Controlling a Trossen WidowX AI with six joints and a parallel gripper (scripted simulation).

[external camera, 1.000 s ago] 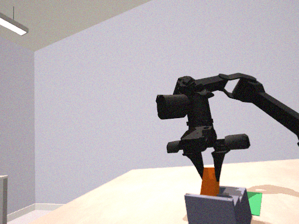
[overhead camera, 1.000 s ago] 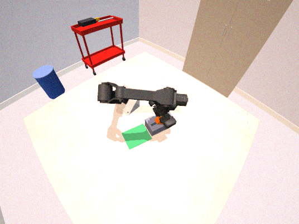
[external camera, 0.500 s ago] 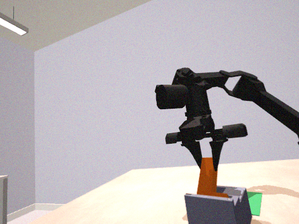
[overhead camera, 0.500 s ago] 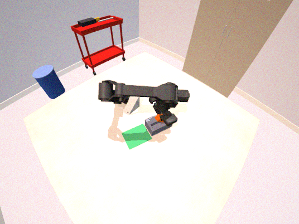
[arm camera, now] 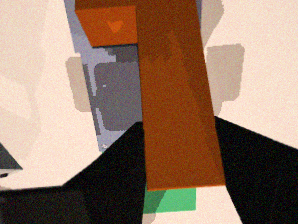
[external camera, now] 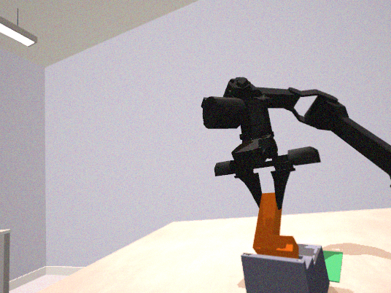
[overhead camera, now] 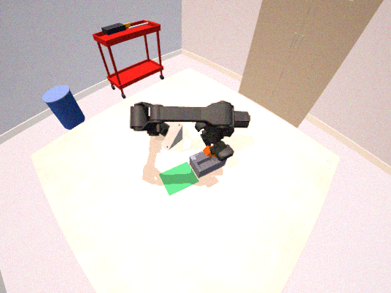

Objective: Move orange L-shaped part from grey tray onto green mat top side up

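Right now the green mat is 70 mm behind my gripper tip, 130 mm to the right of it and 160 mm below it. Round my gripper tip: orange L-shaped part 40 mm to the left, 30 mm below.
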